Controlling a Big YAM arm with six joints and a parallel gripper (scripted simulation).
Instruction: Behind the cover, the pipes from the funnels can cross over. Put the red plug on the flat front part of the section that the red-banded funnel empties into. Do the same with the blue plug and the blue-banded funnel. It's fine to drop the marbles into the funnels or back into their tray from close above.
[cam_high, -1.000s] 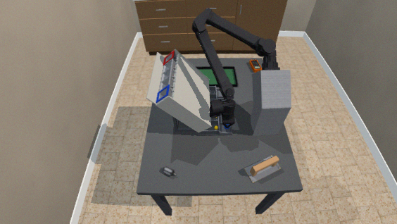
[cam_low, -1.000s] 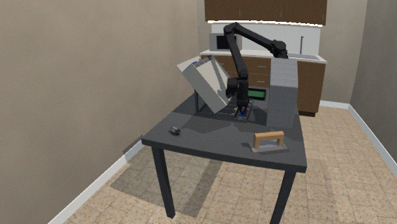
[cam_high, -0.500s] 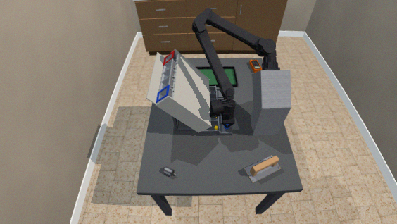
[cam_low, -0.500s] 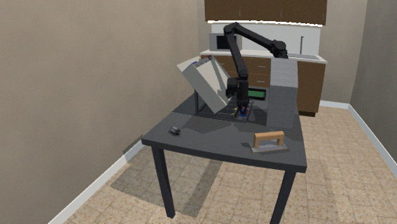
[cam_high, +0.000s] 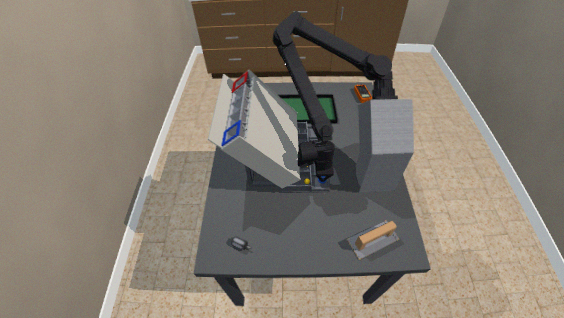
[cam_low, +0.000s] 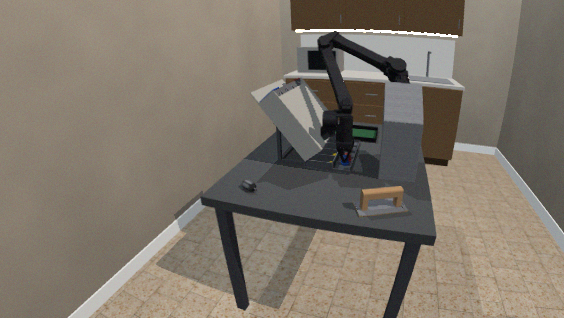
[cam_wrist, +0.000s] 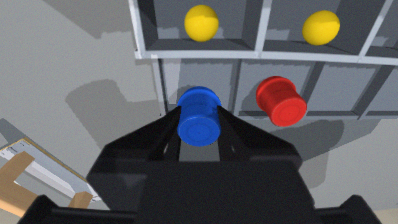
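Now: the red plug 70 mm to the right of my hand, 30 mm below it and 10 mm ahead of it. Round my hand: blue plug: 10 mm below; beige cover: 210 mm ahead, 160 mm above, 130 mm to the right; dark object: 310 mm to the left, 290 mm ahead, 30 mm below.
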